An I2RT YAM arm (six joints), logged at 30 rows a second.
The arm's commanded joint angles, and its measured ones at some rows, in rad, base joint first. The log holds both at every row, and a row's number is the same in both.
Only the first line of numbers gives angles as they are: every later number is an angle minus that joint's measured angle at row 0.
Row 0, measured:
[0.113 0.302 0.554 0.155 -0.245 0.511]
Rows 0 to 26, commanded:
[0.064 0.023 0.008 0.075 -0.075 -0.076]
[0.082 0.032 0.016 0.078 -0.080 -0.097]
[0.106 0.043 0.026 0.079 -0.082 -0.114]
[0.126 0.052 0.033 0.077 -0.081 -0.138]
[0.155 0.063 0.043 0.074 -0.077 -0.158]
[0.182 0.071 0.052 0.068 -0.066 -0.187]
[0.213 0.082 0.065 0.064 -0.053 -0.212]
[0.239 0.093 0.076 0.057 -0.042 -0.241]
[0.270 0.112 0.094 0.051 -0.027 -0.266]
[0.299 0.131 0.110 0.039 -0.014 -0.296]
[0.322 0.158 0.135 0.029 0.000 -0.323]
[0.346 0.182 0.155 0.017 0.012 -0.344]
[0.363 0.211 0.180 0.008 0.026 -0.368]
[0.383 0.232 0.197 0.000 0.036 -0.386]
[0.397 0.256 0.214 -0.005 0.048 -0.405]
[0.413 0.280 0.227 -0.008 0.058 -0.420]
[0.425 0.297 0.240 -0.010 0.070 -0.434]
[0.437 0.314 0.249 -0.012 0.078 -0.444]
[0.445 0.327 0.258 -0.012 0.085 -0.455]
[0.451 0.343 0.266 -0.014 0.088 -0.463]
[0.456 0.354 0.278 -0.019 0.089 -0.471]
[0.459 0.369 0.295 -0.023 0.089 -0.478]
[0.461 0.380 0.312 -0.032 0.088 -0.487]
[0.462 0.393 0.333 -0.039 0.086 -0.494]
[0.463 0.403 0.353 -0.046 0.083 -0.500]
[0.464 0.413 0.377 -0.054 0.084 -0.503]
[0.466 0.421 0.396 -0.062 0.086 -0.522]
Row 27, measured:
[0.457 0.391 0.292 -0.055 0.064 -0.454]
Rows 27 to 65, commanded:
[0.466 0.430 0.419 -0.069 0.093 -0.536]
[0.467 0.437 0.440 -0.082 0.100 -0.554]
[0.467 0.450 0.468 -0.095 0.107 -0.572]
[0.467 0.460 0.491 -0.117 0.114 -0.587]
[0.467 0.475 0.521 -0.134 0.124 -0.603]
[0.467 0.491 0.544 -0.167 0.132 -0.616]
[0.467 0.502 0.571 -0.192 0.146 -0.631]
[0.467 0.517 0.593 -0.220 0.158 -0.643]
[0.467 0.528 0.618 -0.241 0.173 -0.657]
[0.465 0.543 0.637 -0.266 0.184 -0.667]
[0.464 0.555 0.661 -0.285 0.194 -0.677]
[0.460 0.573 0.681 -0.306 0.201 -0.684]
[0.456 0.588 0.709 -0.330 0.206 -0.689]
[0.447 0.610 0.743 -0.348 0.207 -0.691]
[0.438 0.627 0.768 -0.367 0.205 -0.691]
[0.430 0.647 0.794 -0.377 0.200 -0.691]
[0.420 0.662 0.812 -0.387 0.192 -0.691]
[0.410 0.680 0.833 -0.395 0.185 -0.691]
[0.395 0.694 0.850 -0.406 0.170 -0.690]
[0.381 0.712 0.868 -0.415 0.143 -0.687]
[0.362 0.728 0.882 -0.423 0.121 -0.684]
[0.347 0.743 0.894 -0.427 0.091 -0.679]
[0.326 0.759 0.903 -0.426 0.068 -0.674]
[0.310 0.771 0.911 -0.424 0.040 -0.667]
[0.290 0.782 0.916 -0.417 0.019 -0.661]
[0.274 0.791 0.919 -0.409 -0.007 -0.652]
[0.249 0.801 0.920 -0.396 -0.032 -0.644]
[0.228 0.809 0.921 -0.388 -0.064 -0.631]
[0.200 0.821 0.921 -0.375 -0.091 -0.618]
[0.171 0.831 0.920 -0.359 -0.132 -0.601]
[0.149 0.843 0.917 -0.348 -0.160 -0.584]
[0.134 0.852 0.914 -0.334 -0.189 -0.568]
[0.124 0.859 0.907 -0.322 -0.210 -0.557]
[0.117 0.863 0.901 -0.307 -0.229 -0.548]
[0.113 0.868 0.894 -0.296 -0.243 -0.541]
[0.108 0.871 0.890 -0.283 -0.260 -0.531]
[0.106 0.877 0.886 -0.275 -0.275 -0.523]
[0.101 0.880 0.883 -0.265 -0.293 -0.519]
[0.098 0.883 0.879 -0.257 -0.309 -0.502]
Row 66, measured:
[0.111 0.883 0.876 -0.354 -0.190 -0.565]
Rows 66 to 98, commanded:
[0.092 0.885 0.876 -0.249 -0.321 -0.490]
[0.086 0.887 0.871 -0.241 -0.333 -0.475]
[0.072 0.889 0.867 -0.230 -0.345 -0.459]
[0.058 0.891 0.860 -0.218 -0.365 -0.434]
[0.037 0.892 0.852 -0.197 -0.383 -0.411]
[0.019 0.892 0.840 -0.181 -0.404 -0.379]
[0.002 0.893 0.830 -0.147 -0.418 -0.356]
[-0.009 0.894 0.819 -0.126 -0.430 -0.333]
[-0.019 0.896 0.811 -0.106 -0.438 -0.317]
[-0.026 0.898 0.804 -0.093 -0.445 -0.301]
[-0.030 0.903 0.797 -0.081 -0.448 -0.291]
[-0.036 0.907 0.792 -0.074 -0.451 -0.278]
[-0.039 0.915 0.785 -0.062 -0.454 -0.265]
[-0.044 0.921 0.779 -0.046 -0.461 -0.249]
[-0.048 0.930 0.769 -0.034 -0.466 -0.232]
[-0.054 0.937 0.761 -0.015 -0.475 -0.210]
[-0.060 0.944 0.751 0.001 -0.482 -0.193]
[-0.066 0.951 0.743 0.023 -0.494 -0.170]
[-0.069 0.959 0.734 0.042 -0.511 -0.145]
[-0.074 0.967 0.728 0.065 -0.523 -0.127]
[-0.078 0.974 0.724 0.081 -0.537 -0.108]
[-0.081 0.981 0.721 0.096 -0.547 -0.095]
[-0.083 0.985 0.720 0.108 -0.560 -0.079]
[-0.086 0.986 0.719 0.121 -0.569 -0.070]
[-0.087 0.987 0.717 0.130 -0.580 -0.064]
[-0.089 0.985 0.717 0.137 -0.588 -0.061]
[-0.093 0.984 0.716 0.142 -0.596 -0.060]
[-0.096 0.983 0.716 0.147 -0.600 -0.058]
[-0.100 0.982 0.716 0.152 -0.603 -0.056]
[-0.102 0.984 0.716 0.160 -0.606 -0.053]
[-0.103 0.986 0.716 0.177 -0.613 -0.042]
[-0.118 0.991 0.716 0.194 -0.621 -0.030]
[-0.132 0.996 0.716 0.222 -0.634 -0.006]
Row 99, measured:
[-0.098 0.998 0.705 0.094 -0.577 -0.074]
